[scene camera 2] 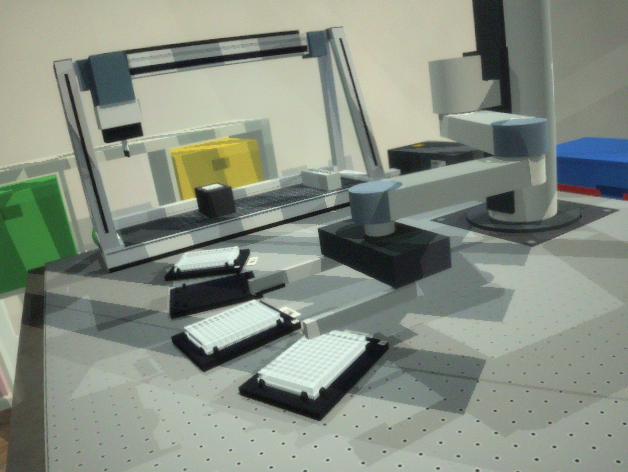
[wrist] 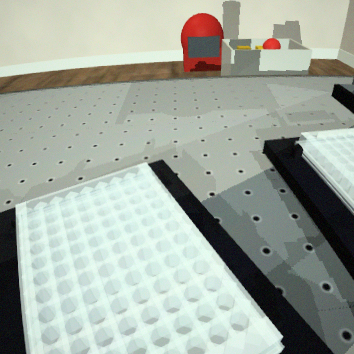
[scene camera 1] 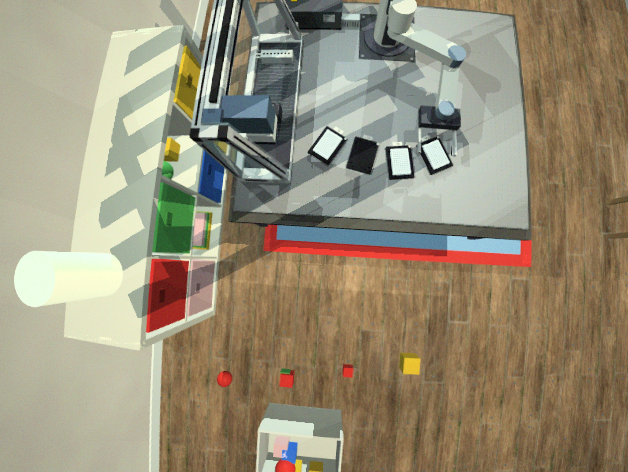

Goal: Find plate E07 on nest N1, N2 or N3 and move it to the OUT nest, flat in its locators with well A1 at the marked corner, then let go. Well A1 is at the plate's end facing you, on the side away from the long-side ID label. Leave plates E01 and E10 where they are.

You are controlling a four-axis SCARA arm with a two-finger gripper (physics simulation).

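Places are measured from the arm's base along level axes (x ahead, y left, z up), in millimetres.
Where they show: gripper, fingertip midpoint: (scene camera 2: 274, 306) (wrist: 154, 73) (scene camera 1: 437, 154); arm's base at its link origin: (scene camera 2: 522, 220) (scene camera 1: 386, 38).
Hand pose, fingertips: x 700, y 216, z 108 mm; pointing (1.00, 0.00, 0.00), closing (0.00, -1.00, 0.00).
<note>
Each offset is from my fingertips to the centre of the thing. "spot": to the spot under its first point.
Plate E07 @[dx -31, dy +24, dz -76 mm] (scene camera 1: 435, 154) (scene camera 2: 314, 362) (wrist: 120, 265), white, lies flat in the rightmost nest @[spot: dx +45, dy +50, dz -85 mm] (scene camera 1: 440, 170) (scene camera 2: 274, 398) in scene camera 1; its label does not show. My gripper (scene camera 1: 436, 151) (scene camera 2: 289, 304) is open and empty, above the table by this nest. Its fingers stand either side of the plate seen from above, turned somewhat from the plate's long axis. The fingers do not show in the wrist view. The black OUT nest @[dx -7, dy -329, dz -84 mm] (scene camera 1: 362, 155) (scene camera 2: 210, 294) holds no plate; one finger covers its near corner in scene camera 2.
A second white plate @[dx +18, dy -148, dz -76 mm] (scene camera 1: 400, 161) (scene camera 2: 233, 324) (wrist: 332, 155) sits between E07 and the OUT nest. A third plate @[dx -48, dy -501, dz -76 mm] (scene camera 1: 327, 145) (scene camera 2: 208, 258) sits beyond the OUT nest. A gantry frame (scene camera 1: 296, 76) (scene camera 2: 81, 131) stands at the left of the table.
</note>
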